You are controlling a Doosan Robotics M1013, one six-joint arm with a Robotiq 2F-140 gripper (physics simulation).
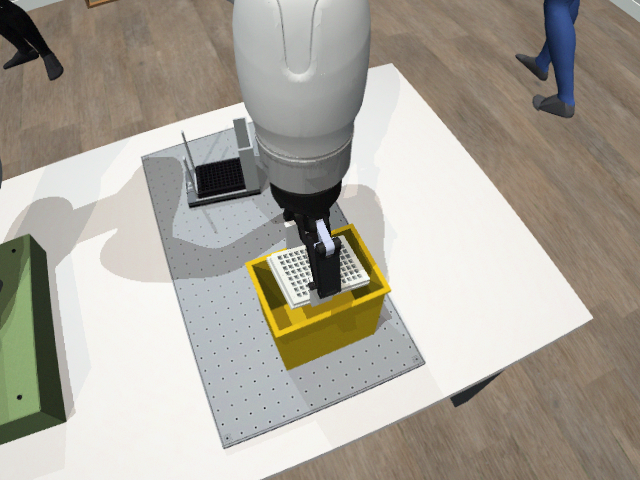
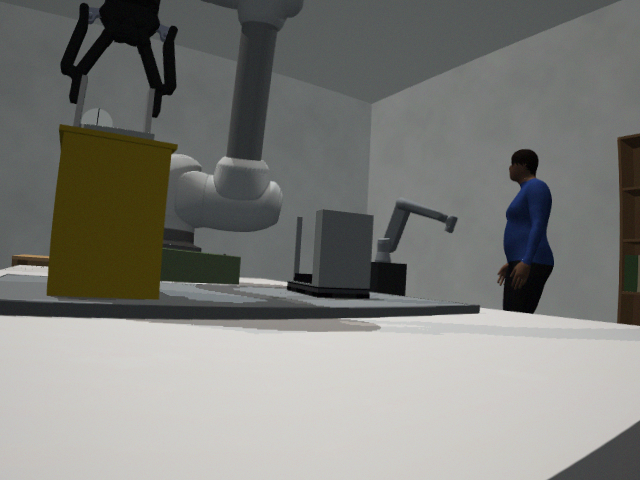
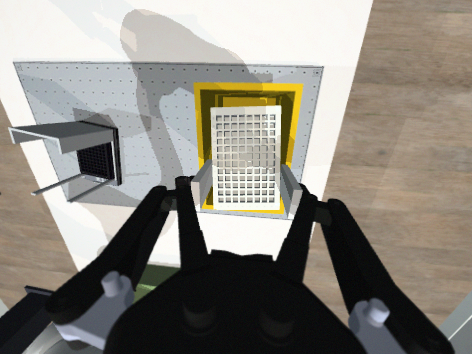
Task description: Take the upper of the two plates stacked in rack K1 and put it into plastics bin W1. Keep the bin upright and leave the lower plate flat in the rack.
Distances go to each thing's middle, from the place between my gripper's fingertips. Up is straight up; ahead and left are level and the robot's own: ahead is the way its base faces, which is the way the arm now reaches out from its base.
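Yellow bin W1 (image 2: 108,222), from my hand: 10 mm ahead, 10 mm to the left, 120 mm below. Black grid plate (image 1: 226,176), same hand: 380 mm to the left, 80 mm behind, 180 mm below. White grid plate (image 1: 291,268): 20 mm ahead of my hand.
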